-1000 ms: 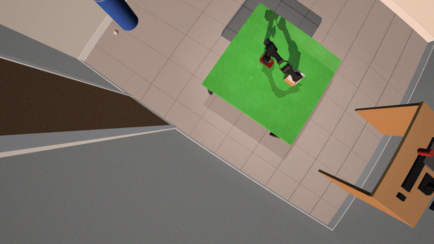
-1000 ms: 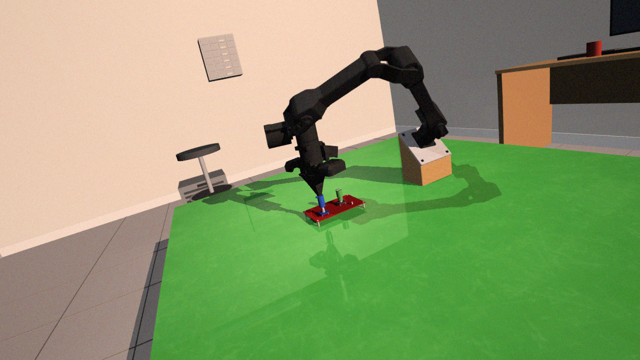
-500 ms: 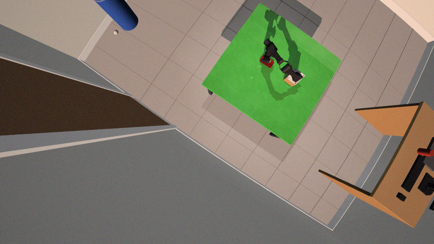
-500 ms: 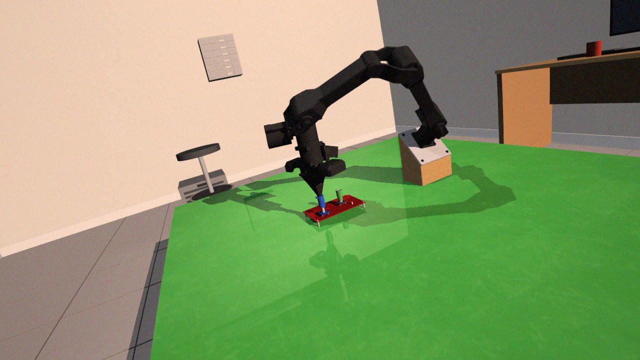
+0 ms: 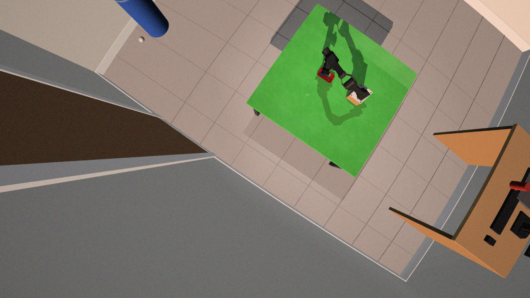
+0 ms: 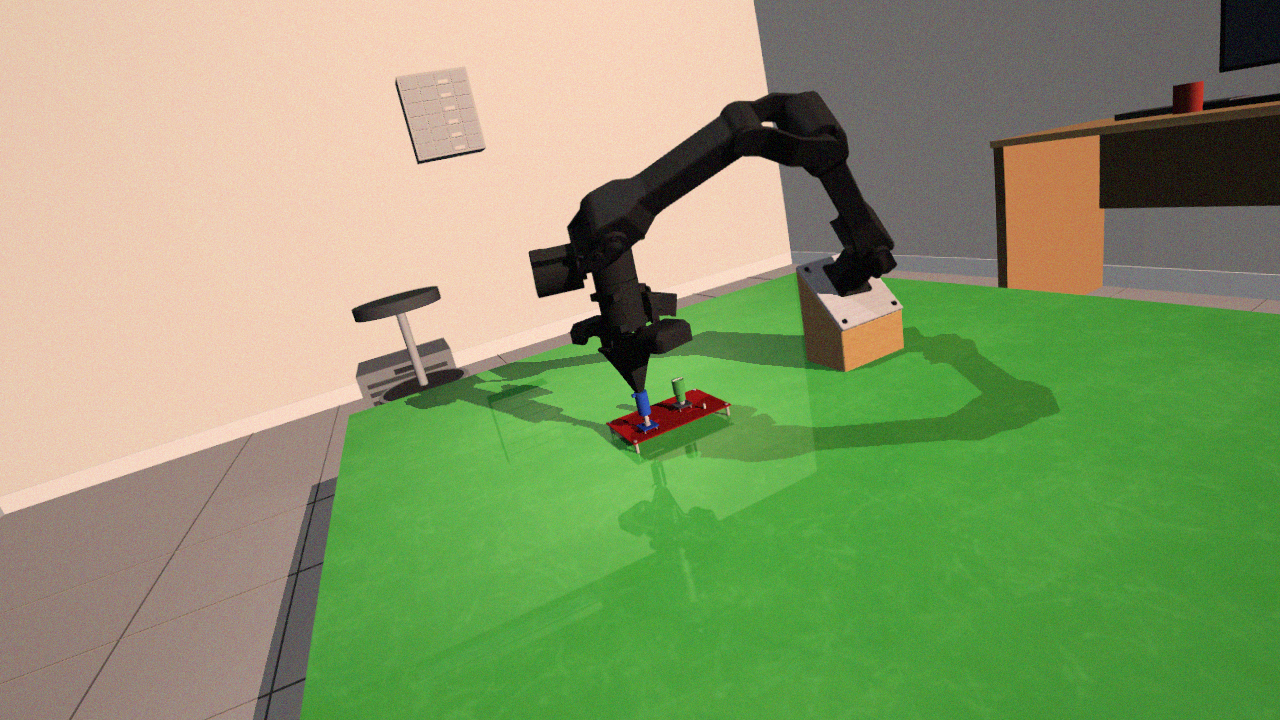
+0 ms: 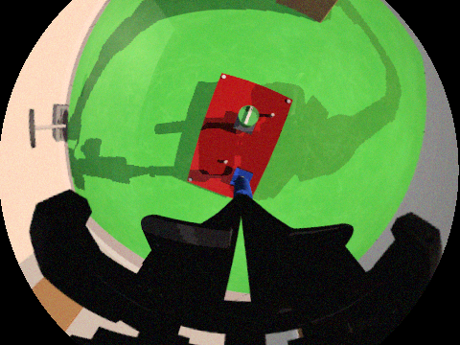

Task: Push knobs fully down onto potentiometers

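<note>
Now: the blue knob 1 cm below my gripper tip. From my gripper tip the other things lie so: green knob (7 cm behind, 3 cm to the right, 2 cm below).
</note>
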